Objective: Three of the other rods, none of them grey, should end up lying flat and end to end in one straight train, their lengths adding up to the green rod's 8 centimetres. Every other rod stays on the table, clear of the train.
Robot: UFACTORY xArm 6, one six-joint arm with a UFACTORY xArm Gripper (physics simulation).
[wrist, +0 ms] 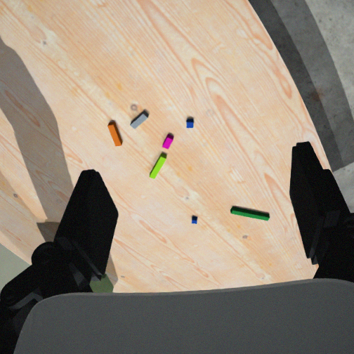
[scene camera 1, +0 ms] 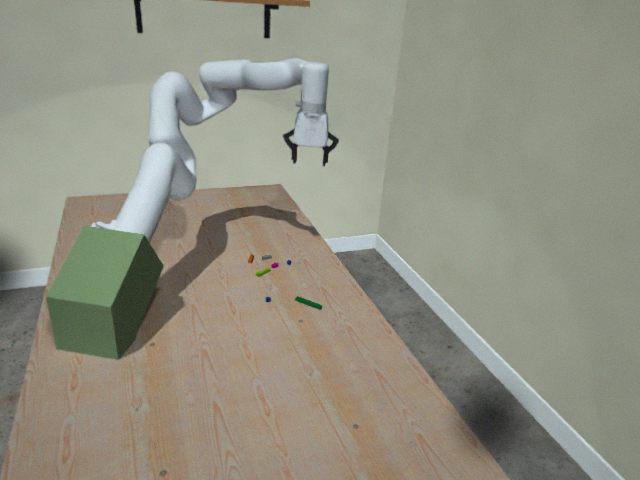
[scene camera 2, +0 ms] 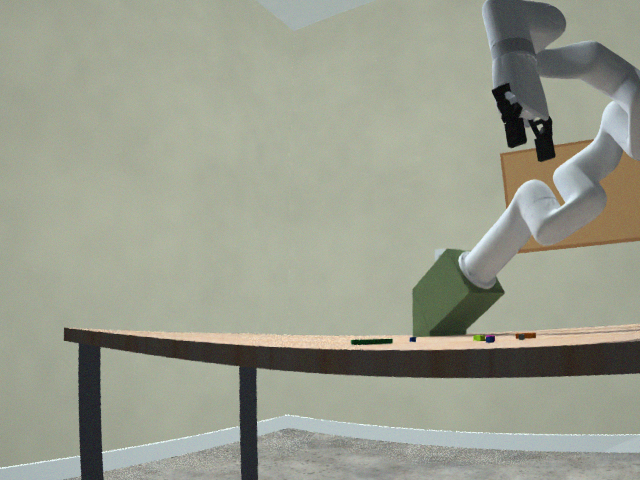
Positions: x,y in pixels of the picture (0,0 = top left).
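Labels:
You'd find my gripper in scene camera 1 (pixel 309 163), and it's there in scene camera 2 and the wrist view too. On my gripper, (wrist: pixel 78 254) and (scene camera 2: pixel 544 135) are the same spot.

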